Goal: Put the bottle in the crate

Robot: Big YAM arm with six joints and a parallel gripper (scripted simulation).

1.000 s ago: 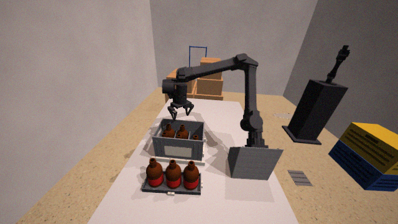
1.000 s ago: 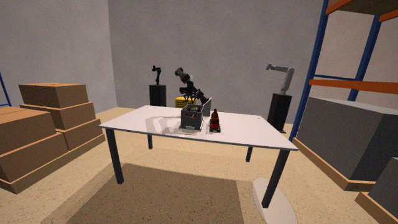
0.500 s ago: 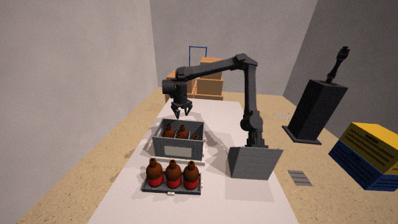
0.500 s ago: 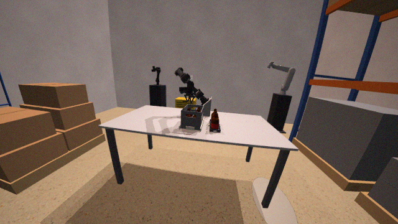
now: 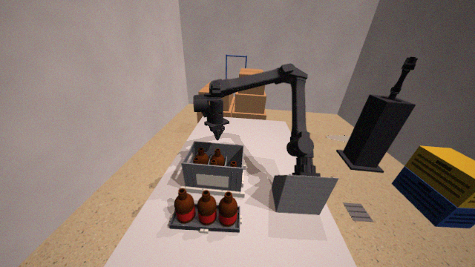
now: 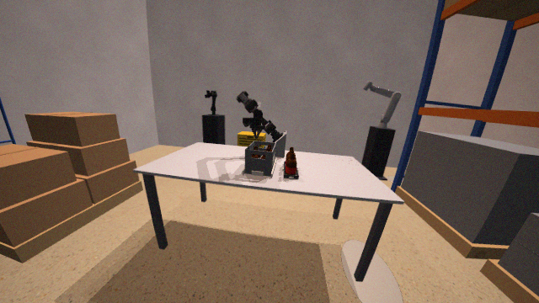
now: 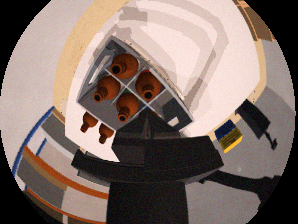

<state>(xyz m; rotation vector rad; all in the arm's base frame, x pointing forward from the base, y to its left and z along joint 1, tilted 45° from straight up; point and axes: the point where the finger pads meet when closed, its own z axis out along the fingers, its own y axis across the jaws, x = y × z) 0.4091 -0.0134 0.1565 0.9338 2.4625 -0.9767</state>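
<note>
Right now my hand is 27 cm to the right of the brown bottle, 15 cm above it and 2 cm past it. The rest, counted from my hand: grey crate 15 cm below, 4 cm to the left; dark tray 27 cm to the left, 22 cm below, 1 cm behind.
</note>
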